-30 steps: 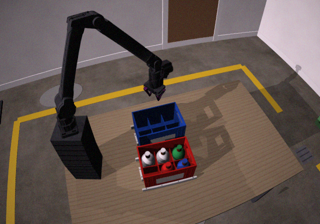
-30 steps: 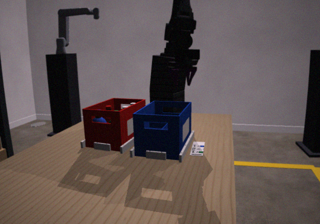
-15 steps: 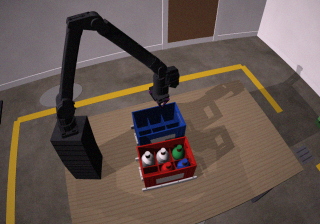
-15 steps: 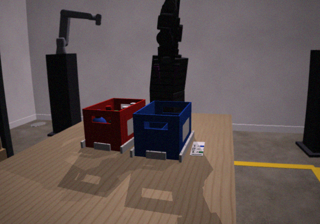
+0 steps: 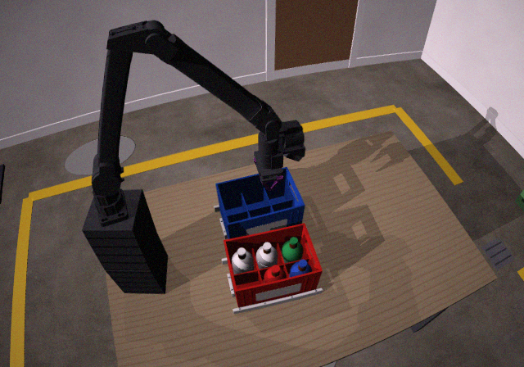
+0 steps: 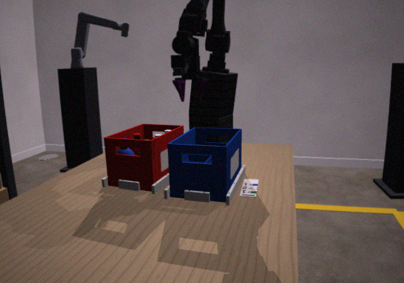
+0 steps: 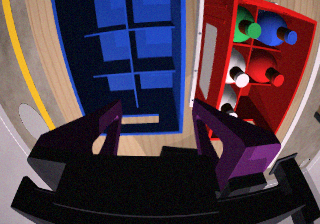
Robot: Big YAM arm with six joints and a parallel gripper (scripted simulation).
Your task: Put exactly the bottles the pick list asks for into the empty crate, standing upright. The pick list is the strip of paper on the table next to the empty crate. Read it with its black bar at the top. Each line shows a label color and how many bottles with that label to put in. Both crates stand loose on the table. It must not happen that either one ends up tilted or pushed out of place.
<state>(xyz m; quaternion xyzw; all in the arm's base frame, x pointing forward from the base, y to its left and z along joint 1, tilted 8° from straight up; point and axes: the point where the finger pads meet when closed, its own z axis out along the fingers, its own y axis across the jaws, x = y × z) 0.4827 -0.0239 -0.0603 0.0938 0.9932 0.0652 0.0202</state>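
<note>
The green bottle lies 210 mm below my hand, 160 mm to the right of it and 20 mm ahead of it. The rest, counted from my hand: blue crate (220 mm below, 50 mm to the left, 10 mm behind); red crate (220 mm below, 190 mm to the right, 70 mm behind); red bottle (230 mm to the right, 210 mm below, 80 mm behind).
</note>
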